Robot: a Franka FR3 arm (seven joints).
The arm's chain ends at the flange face. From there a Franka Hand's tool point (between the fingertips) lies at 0.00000 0.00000 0.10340 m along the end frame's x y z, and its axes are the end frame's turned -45 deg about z.
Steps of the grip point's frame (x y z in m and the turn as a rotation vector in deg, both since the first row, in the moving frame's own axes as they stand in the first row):
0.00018, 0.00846, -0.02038, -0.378, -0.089, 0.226
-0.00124, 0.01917, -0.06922, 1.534, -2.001, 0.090
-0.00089, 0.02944, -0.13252, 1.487, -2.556, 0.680
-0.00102, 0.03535, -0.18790, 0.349, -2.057, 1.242
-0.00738, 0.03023, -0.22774, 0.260, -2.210, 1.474
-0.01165, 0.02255, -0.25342, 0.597, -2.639, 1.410
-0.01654, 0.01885, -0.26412, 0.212, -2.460, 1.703
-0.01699, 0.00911, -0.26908, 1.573, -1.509, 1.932
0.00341, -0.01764, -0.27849, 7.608, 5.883, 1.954
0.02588, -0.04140, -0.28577, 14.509, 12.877, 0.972
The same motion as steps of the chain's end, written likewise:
0.00574, 0.00526, -0.02038, -0.330, 0.204, 0.226
0.01719, 0.01384, -0.06912, -0.330, -2.500, 0.090
0.02535, 0.02011, -0.13238, -0.756, -2.859, 0.680
0.02737, 0.02357, -0.18783, -1.208, -1.701, 1.242
0.01934, 0.02415, -0.22766, -1.379, -1.747, 1.474
0.01187, 0.02163, -0.25330, -1.444, -2.288, 1.410
0.00508, 0.02221, -0.26402, -1.590, -1.889, 1.703
-0.00164, 0.01860, -0.26901, 0.045, -2.179, 1.932
-0.00816, 0.00228, -0.27704, 9.540, -1.220, 1.954
-0.00922, -0.01328, -0.27990, 19.365, -1.154, 0.972

